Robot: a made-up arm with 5 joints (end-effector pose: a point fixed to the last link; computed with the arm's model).
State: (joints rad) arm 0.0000 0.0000 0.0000 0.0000 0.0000
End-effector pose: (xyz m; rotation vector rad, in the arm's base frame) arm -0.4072 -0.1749 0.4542 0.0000 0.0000 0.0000
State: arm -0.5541 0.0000 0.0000 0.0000 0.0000
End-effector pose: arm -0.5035 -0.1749 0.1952 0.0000 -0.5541 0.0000
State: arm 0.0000 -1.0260 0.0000 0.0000 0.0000
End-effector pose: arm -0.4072 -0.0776 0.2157 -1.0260 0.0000 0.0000
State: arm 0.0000 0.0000 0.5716 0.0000 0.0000
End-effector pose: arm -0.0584 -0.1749 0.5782 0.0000 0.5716 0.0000
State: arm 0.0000 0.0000 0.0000 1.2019 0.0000
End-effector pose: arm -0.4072 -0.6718 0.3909 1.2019 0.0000 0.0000
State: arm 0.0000 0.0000 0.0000 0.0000 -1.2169
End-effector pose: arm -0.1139 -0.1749 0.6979 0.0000 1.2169 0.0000
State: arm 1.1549 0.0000 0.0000 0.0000 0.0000
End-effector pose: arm 0.1088 -0.1749 0.6486 0.0000 1.1549 0.0000
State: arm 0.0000 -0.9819 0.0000 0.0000 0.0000
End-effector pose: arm -0.4072 -0.0764 0.2272 -0.9819 0.0000 0.0000
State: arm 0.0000 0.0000 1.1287 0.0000 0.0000
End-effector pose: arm 0.2937 -0.1749 0.4984 0.0000 1.1287 0.0000
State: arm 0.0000 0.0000 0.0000 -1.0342 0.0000
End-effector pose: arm -0.4072 0.0649 0.0877 -1.0342 0.0000 0.0000
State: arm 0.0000 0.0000 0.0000 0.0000 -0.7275
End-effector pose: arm -0.2668 -0.1749 0.6456 0.0000 0.7275 0.0000
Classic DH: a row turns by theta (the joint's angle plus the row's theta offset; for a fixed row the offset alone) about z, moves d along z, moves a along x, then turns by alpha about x. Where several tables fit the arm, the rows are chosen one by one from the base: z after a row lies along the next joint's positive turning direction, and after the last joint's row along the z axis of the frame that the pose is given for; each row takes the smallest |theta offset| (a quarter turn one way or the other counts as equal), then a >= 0, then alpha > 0; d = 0 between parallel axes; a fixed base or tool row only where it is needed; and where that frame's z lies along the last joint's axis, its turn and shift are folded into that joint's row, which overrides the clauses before.
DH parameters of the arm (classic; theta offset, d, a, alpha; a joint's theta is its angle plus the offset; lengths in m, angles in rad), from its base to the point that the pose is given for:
base (fixed): 0 0.1554 0 -1.5708
joint 1: -1.5708 -0.338 0.0932 -1.5708
joint 2: 0 -0.0218 -0.3259 1.5708
joint 3: 0 -0.0392 0.1374 -1.5708
joint 4: 0 -0.0638 0.3054 -1.5708
joint 5: 1.5708 -0.2023 0.3216 1.5708
tool (fixed): 3.1416 0.0887 0 0

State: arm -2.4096 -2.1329 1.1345 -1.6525 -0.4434
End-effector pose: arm 0.3589 -0.6579 0.1772 0.0306 1.3668 -2.1652
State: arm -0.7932 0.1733 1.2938 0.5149 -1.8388
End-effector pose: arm 0.6220 -0.4519 0.5689 0.4317 2.2998 0.6066
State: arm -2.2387 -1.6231 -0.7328 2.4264 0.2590
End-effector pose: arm -0.1938 -0.8809 -0.4330 -0.1725 -1.9178 1.2071
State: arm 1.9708 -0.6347 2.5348 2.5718 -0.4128
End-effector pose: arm 0.3082 -0.7234 -0.1230 -1.4704 0.4331 -2.5305
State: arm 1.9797 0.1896 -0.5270 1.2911 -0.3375
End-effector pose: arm 0.1427 -0.7723 0.6925 1.3209 1.3709 -0.9326
